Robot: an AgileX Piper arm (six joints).
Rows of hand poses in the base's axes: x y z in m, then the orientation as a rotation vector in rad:
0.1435 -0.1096 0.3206 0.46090 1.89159 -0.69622
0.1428 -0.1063 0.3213 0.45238 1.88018 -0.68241
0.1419 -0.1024 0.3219 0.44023 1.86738 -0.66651
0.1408 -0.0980 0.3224 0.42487 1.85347 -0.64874
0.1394 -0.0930 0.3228 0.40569 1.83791 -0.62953
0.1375 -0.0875 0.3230 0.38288 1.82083 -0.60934
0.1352 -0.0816 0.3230 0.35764 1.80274 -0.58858
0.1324 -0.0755 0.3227 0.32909 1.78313 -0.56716
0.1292 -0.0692 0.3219 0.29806 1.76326 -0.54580
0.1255 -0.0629 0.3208 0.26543 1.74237 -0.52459
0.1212 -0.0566 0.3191 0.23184 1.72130 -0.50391
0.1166 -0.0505 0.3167 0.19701 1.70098 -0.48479
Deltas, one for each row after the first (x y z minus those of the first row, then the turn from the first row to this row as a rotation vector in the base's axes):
-0.0007 0.0033 0.0007 0.00050 -0.01392 0.01293
-0.0016 0.0072 0.0013 0.00016 -0.02929 0.02949
-0.0027 0.0116 0.0018 -0.00083 -0.04579 0.04930
-0.0041 0.0166 0.0022 -0.00322 -0.06365 0.07264
-0.0060 0.0221 0.0024 -0.00714 -0.08254 0.09917
-0.0083 0.0280 0.0024 -0.01214 -0.10200 0.12785
-0.0111 0.0341 0.0021 -0.01874 -0.12232 0.15942
-0.0143 0.0404 0.0013 -0.02657 -0.14217 0.19289
-0.0180 0.0467 0.0002 -0.03557 -0.16232 0.22766
-0.0223 0.0530 -0.0015 -0.04539 -0.18195 0.26303
-0.0269 0.0591 -0.0039 -0.05651 -0.19982 0.29866

